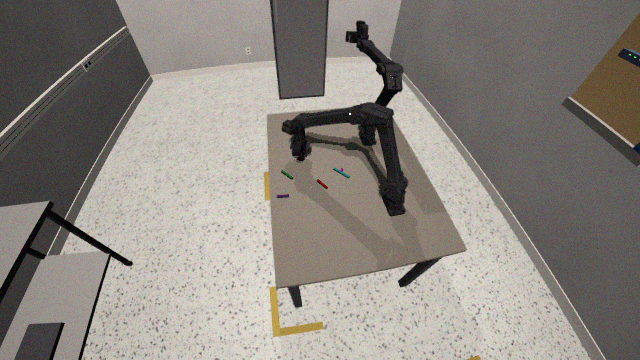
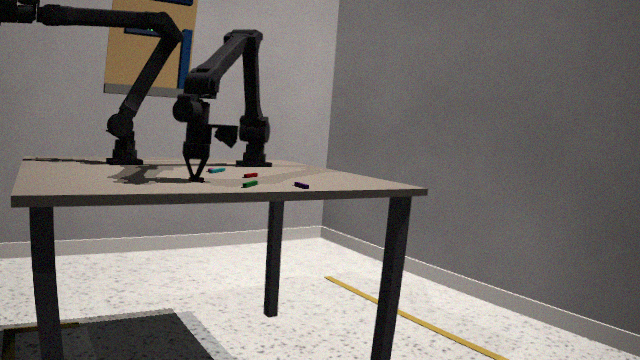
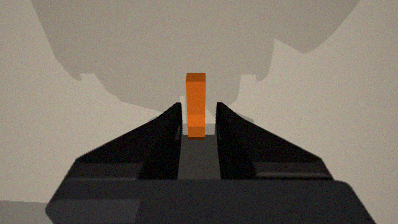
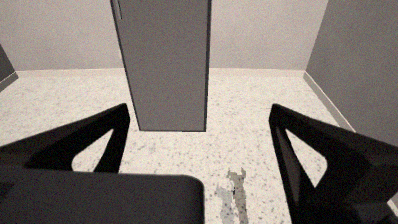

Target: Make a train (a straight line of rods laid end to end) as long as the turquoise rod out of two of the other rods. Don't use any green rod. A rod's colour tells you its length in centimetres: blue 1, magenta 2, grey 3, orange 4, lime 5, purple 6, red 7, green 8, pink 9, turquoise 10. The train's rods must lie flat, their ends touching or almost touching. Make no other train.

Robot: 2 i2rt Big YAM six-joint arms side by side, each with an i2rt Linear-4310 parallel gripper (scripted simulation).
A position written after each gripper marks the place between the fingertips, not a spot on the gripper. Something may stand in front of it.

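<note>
You'd see the left gripper (image 3: 199, 111) and the right gripper (image 4: 199, 111) here. There's an orange rod (image 3: 195, 82) too, but in image 4 the rod is out of frame.
</note>
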